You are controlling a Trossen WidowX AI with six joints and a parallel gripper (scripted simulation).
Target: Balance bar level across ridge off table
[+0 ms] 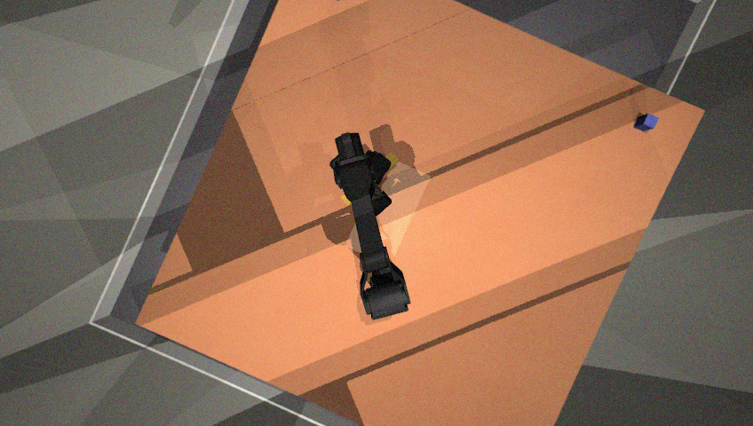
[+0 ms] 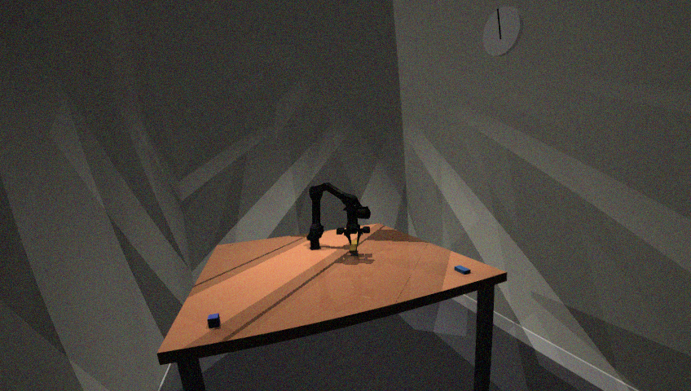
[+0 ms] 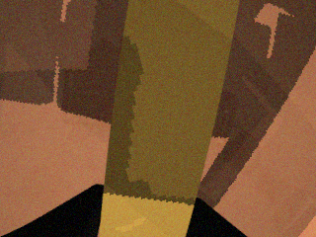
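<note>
My gripper tip is 3 cm short of the yellow bar and 1 cm to the left of it. The rest, counted from my gripper tip: blue cube 68 cm to the right, 51 cm ahead, 3 cm below; ridge 3 cm ahead, 1 cm to the right, 1 cm below; flat blue block 51 cm ahead, 32 cm to the left, 4 cm below.
</note>
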